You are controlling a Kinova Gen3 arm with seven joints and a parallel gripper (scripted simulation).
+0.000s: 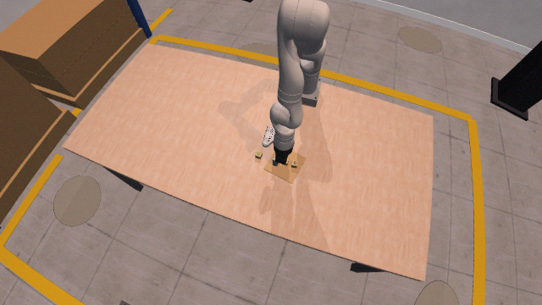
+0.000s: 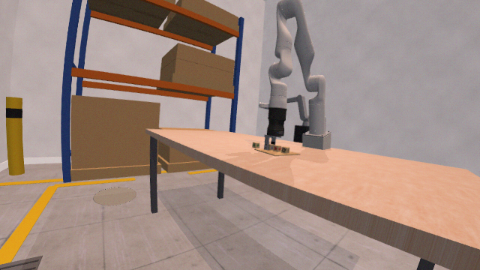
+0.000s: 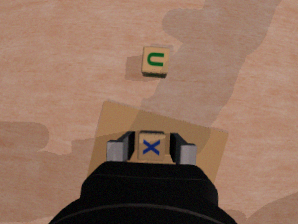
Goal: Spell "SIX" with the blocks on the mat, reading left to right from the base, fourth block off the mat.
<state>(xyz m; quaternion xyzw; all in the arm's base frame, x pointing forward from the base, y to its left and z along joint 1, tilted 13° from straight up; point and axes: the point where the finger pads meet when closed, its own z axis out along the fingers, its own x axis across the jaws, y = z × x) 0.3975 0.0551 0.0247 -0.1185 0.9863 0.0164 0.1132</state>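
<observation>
Now: the block 4 cm to the left of my hand, 1 cm below it and 1 cm behind it. Also, from my hand: tan mat 4 cm to the left, 2 cm below, 1 cm behind.
</observation>
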